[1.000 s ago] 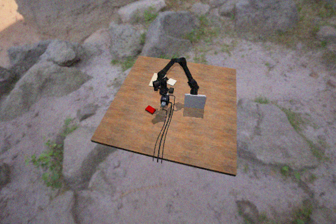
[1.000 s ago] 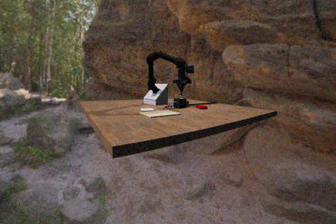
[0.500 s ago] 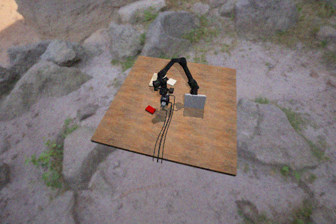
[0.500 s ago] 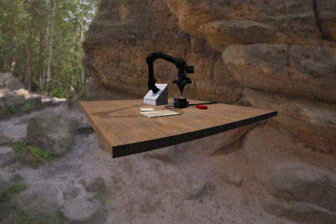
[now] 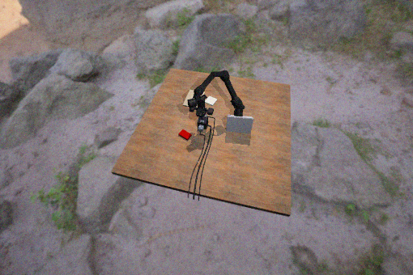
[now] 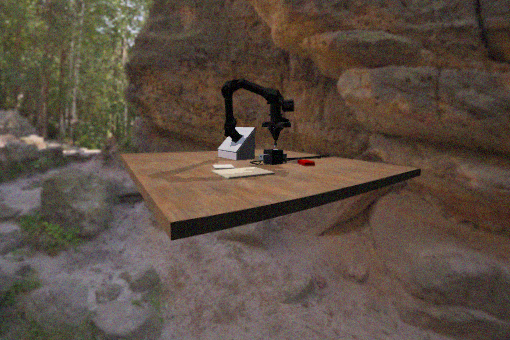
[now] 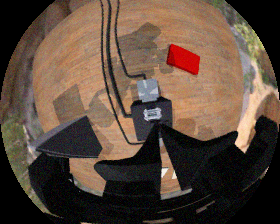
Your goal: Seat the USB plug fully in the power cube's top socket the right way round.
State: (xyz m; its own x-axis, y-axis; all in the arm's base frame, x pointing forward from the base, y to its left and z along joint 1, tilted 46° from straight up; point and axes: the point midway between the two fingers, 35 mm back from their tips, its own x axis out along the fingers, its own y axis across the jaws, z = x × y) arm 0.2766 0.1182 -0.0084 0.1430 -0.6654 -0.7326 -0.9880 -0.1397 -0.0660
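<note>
Now: the usb socket 6 cm below my gripper tip. The rest, counted from my gripper tip: cream sheet 18 cm ahead, 30 cm to the right, 12 cm below; red block 11 cm ahead, 13 cm to the left, 12 cm below; usb plug 2 cm below.
</note>
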